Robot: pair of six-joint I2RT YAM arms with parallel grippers.
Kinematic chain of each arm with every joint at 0, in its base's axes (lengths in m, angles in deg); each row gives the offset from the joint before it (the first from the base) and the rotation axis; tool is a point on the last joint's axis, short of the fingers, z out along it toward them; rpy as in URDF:
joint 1: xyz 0 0 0.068 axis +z
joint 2: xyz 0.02 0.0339 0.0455 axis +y
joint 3: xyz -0.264 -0.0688 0 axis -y
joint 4: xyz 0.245 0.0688 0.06 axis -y
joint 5: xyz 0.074 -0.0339 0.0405 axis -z
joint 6: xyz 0.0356 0 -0.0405 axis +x
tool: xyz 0 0 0 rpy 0 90 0
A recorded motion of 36 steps. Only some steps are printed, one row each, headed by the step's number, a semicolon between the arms.
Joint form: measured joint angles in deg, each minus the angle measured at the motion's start. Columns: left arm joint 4, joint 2, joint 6, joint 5, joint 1, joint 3; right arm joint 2, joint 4, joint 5, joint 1, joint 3, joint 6.
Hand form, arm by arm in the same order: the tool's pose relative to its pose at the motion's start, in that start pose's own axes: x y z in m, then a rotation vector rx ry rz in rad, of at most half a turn. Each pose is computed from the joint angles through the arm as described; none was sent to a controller.
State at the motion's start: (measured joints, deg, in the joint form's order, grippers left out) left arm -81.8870 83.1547 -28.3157 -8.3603 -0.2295 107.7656; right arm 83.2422 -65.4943 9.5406 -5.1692 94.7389 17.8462
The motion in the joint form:
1: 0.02 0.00 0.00 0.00 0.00 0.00; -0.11 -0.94 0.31 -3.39 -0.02 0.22
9: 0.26 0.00 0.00 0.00 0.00 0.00; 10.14 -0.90 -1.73 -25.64 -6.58 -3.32
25: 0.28 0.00 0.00 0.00 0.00 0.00; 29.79 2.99 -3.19 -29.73 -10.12 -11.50
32: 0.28 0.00 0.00 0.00 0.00 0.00; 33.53 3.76 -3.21 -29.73 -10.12 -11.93
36: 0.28 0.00 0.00 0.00 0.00 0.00; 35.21 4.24 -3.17 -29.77 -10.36 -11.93
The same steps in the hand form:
1: 0.0000 0.0000 0.0000 0.0002 -0.0003 -0.0001; -0.0026 -0.0167 0.0016 0.0449 0.0093 0.0488
9: -0.0004 -0.0002 0.0000 0.0021 -0.0040 -0.0007; 0.0058 -0.1311 0.0926 0.2684 0.2953 0.2921
25: -0.0005 -0.0003 0.0000 0.0023 -0.0043 -0.0007; 0.0477 -0.1673 0.2185 0.2479 0.6516 0.2187
32: -0.0005 -0.0003 0.0000 0.0023 -0.0043 -0.0007; 0.0573 -0.1694 0.2397 0.2435 0.7045 0.2112
36: -0.0005 -0.0003 0.0000 0.0023 -0.0043 -0.0007; 0.0630 -0.1705 0.2495 0.2436 0.7297 0.2114

